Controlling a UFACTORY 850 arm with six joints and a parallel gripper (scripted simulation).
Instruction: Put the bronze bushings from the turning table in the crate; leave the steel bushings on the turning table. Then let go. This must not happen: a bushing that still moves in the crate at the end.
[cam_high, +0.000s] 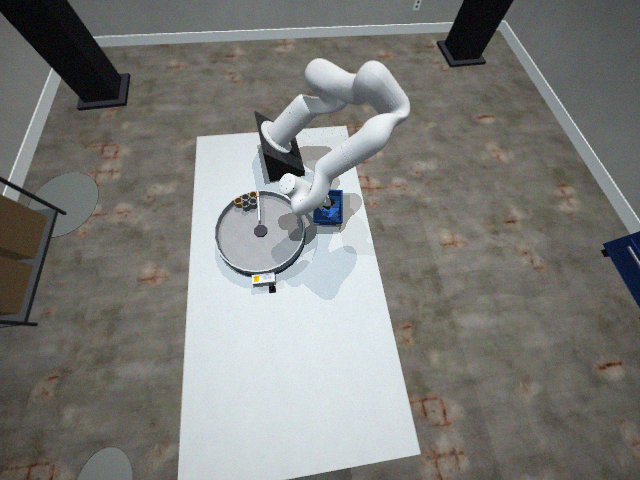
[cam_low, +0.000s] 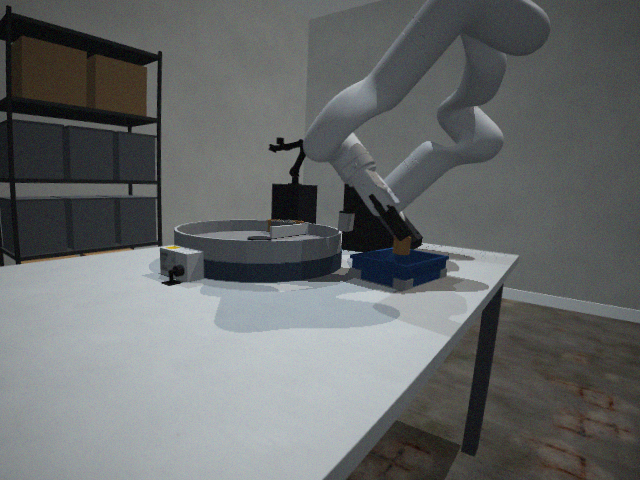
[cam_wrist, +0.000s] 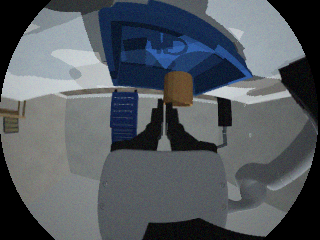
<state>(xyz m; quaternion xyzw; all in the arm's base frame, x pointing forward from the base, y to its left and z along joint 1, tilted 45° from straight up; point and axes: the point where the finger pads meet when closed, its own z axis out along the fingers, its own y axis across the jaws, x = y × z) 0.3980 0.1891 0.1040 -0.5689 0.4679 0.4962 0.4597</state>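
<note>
Right now the crate is 9 cm below my hand and 2 cm behind it. Also, from my hand: round turning table (35 cm to the right, 7 cm ahead, 6 cm below).
</note>
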